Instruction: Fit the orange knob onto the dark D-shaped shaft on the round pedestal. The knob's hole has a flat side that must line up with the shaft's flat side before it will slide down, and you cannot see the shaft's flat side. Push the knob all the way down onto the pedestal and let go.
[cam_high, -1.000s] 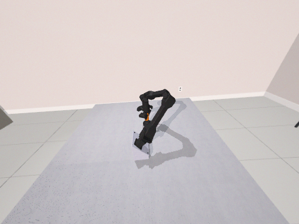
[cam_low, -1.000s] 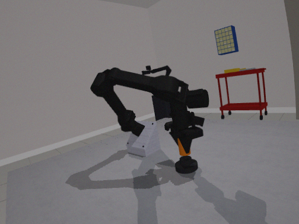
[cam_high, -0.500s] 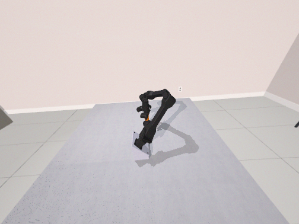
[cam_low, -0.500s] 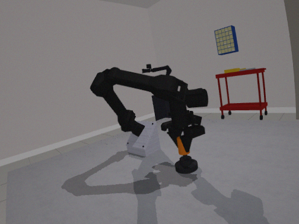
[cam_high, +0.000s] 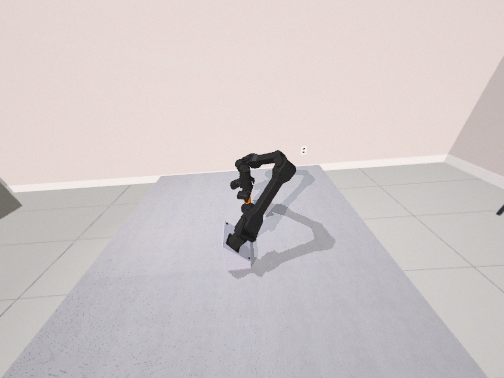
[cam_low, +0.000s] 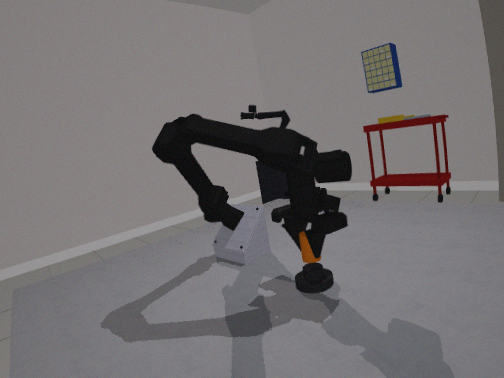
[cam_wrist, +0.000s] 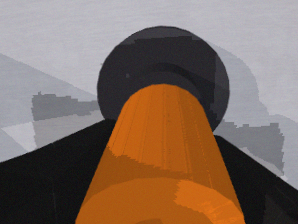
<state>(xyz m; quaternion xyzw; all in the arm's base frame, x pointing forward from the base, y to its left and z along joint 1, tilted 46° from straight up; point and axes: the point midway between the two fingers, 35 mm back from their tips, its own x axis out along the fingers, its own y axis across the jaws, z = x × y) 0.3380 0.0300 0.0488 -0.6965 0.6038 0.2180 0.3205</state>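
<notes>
Now: the orange knob 20 mm above my gripper tip. From my gripper tip the other things lie so: dark round pedestal (40 mm below).
</notes>
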